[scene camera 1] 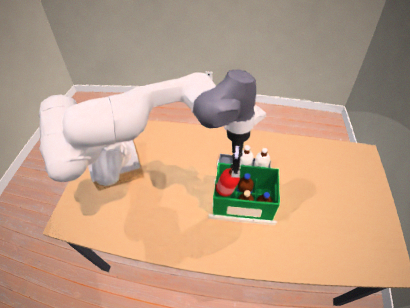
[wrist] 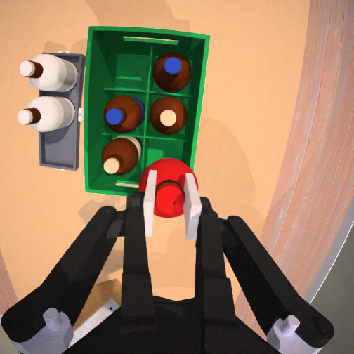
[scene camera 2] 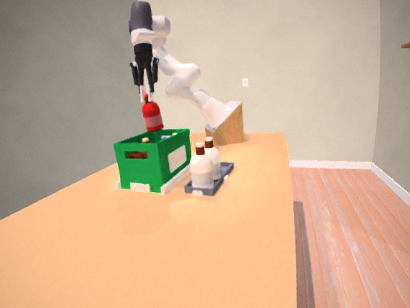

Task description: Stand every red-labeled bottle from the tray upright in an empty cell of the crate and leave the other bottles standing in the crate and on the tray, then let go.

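Note:
My gripper (scene camera 1: 236, 173) (scene camera 2: 146, 95) (wrist: 169, 184) is shut on the neck of the red bottle (scene camera 1: 226, 183) (scene camera 2: 152, 118) (wrist: 169, 167). The bottle hangs slightly tilted above the near right part of the green crate (scene camera 1: 270, 212) (scene camera 2: 141, 172) (wrist: 92, 100) in the wrist view. The crate holds two blue-capped brown bottles (wrist: 172, 77) (wrist: 129, 107) and two cream-capped brown bottles (wrist: 168, 105) (wrist: 121, 152). In the wrist view, its far left cell is empty; the near right cell is partly hidden by the red bottle, and its visible part is bare.
A grey tray (scene camera 2: 227, 170) (wrist: 60, 151) stands beside the crate and holds two white bottles (scene camera 2: 201, 172) (wrist: 52, 73) (wrist: 52, 114) with white caps, both upright. The tray's near compartment in the wrist view is empty. The arm's base stands at the other end of the table.

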